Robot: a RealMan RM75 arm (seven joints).
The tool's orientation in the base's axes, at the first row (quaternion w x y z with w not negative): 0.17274, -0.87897, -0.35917, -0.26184
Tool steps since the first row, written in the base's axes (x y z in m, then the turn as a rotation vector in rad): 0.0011, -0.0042, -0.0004, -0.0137, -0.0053, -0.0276; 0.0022, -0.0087, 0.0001, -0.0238, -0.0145, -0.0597; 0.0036, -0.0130, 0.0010, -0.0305, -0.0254, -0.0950; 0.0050, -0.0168, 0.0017, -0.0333, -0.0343, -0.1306; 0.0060, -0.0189, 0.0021, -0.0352, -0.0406, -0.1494; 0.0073, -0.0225, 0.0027, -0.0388, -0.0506, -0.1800; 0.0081, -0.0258, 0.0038, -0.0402, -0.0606, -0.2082; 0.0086, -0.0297, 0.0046, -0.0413, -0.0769, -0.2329; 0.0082, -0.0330, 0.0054, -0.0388, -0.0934, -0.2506; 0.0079, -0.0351, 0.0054, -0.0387, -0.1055, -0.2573
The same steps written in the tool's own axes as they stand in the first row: -0.0018, 0.0037, -0.0014, -0.0273, -0.0031, 0.0150; -0.0033, 0.0075, -0.0036, -0.0571, -0.0004, 0.0328; -0.0043, 0.0114, -0.0060, -0.0877, 0.0063, 0.0536; -0.0051, 0.0149, -0.0079, -0.1150, 0.0145, 0.0768; -0.0054, 0.0170, -0.0090, -0.1306, 0.0196, 0.0882; -0.0062, 0.0203, -0.0108, -0.1560, 0.0273, 0.1066; -0.0068, 0.0230, -0.0130, -0.1788, 0.0364, 0.1239; -0.0082, 0.0259, -0.0154, -0.2027, 0.0496, 0.1354; -0.0097, 0.0278, -0.0178, -0.2204, 0.0647, 0.1423; -0.0111, 0.0290, -0.0189, -0.2308, 0.0738, 0.1418
